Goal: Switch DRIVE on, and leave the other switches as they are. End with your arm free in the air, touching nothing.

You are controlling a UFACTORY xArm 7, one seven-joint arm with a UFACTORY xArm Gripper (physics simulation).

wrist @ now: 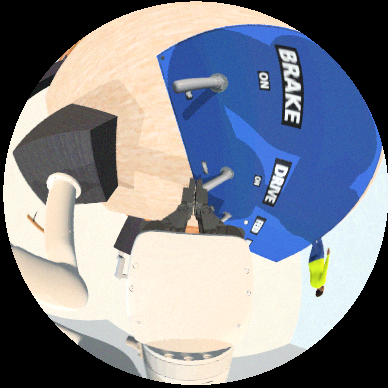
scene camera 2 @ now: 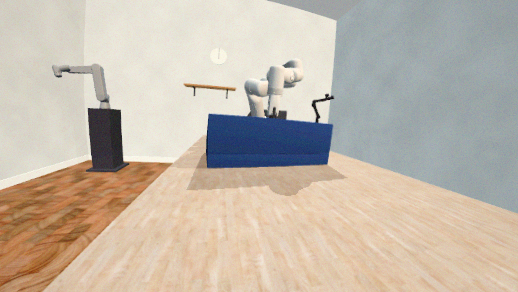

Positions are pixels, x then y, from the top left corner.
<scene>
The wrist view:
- my gripper: 194,185
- blue switch panel: 296,160
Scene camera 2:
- blue switch panel: 232,141
</scene>
